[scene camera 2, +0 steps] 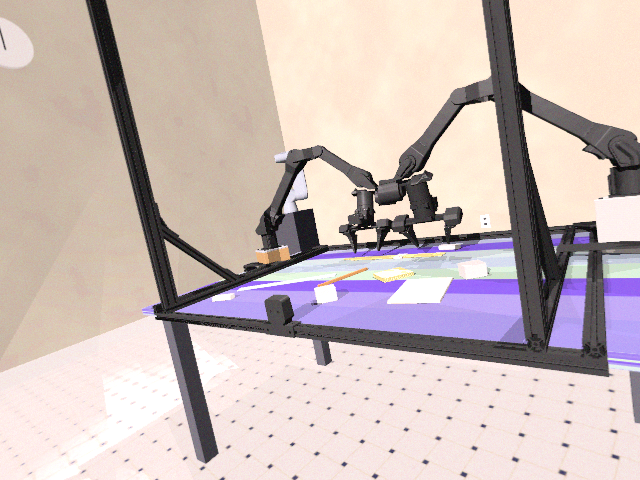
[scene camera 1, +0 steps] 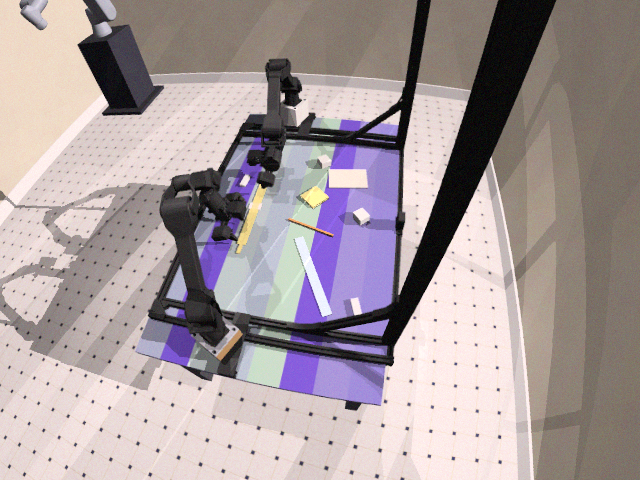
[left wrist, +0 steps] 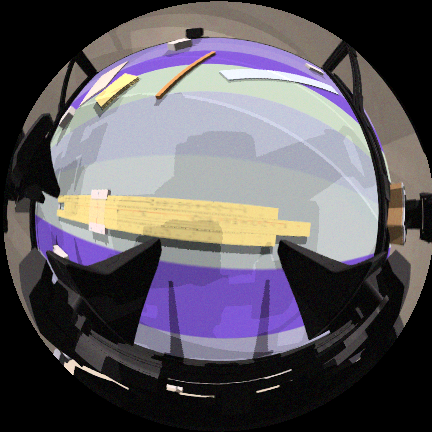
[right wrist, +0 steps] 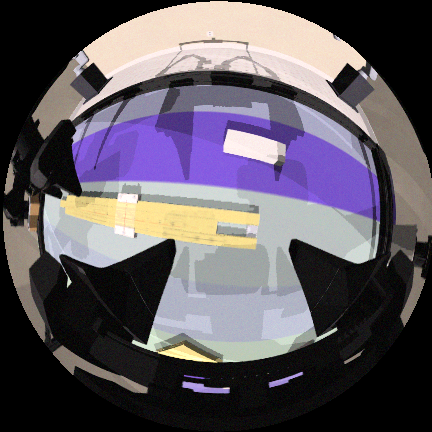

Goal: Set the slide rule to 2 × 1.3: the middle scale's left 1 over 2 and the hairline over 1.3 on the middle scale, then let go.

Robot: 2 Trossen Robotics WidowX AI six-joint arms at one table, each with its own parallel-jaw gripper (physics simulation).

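Note:
The yellow slide rule (scene camera 1: 249, 224) (scene camera 2: 423, 255) (left wrist: 200, 220) (right wrist: 175, 220) lies flat on the table. Its middle slide (scene camera 1: 238, 249) (left wrist: 295, 229) sticks out at the right end in the left wrist view; the right wrist view shows an open slot at the opposite end. The whitish cursor (scene camera 1: 255, 206) (left wrist: 98, 212) (right wrist: 126, 216) sits across the rule, nearer the slotted end in the left wrist view. Scale figures and the hairline's reading are too small to tell. My left gripper (scene camera 1: 240, 223) (scene camera 2: 367, 251) (left wrist: 220, 246) and right gripper (scene camera 2: 432, 243) (right wrist: 232, 241) are open and empty, above the table beside the rule.
A white block (scene camera 1: 244, 180) (right wrist: 254, 146) lies near the rule. Farther off are a yellow pad (scene camera 1: 313, 196), an orange pencil (scene camera 1: 310, 227), a pale strip (scene camera 1: 312, 276), a cream card (scene camera 1: 347, 178) and other white blocks (scene camera 1: 361, 215) (scene camera 1: 324, 161) (scene camera 1: 355, 305). Black rails border the table.

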